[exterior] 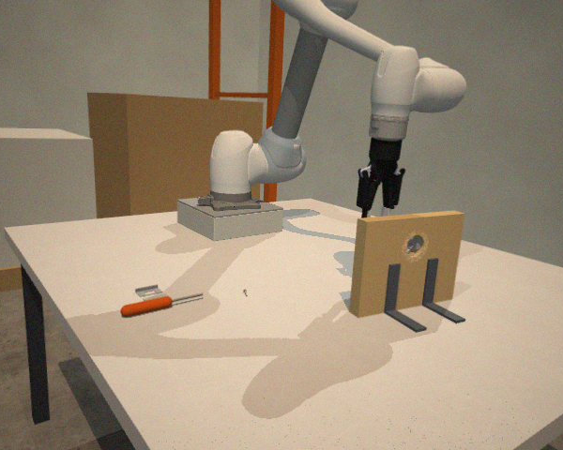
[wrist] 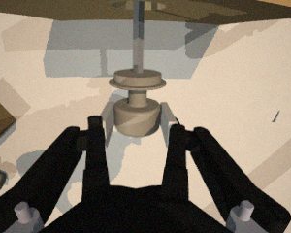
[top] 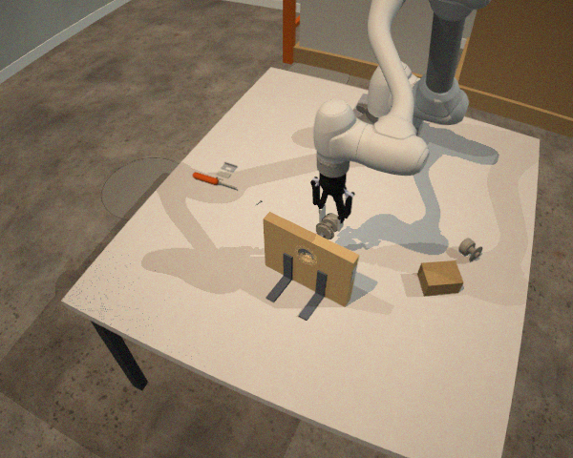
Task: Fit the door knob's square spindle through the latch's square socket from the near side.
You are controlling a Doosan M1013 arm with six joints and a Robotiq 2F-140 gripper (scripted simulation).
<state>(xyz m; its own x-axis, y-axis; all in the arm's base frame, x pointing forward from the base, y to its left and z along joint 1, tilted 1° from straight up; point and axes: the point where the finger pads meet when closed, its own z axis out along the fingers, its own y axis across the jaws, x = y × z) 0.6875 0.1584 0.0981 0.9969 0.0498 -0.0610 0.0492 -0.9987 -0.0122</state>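
Now: hand 3 cm short of the door knob and 3 cm above it. Round my hand: tiny screw: 6 cm behind, 33 cm to the right, 18 cm below; wooden panel: 13 cm ahead, 1 cm to the left, 5 cm below; latch socket: 13 cm ahead, 1 cm to the left, 3 cm below.
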